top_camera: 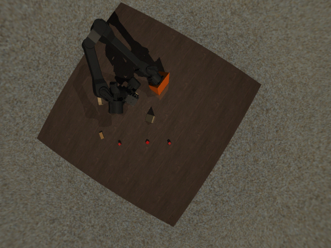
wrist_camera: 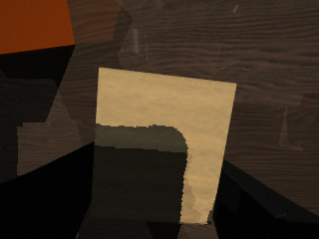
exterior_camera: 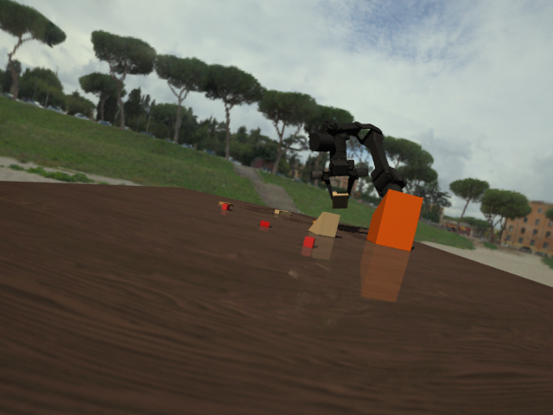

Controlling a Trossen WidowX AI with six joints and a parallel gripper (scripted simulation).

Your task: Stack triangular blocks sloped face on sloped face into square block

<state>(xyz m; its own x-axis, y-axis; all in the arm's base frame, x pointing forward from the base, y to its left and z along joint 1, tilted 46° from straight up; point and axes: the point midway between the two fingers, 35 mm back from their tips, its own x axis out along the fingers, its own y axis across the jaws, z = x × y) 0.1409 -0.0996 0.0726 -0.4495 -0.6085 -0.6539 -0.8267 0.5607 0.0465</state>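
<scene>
My gripper tip is now 170 mm to the right of the tan triangular block, 100 mm short of it and 90 mm above it.
</scene>
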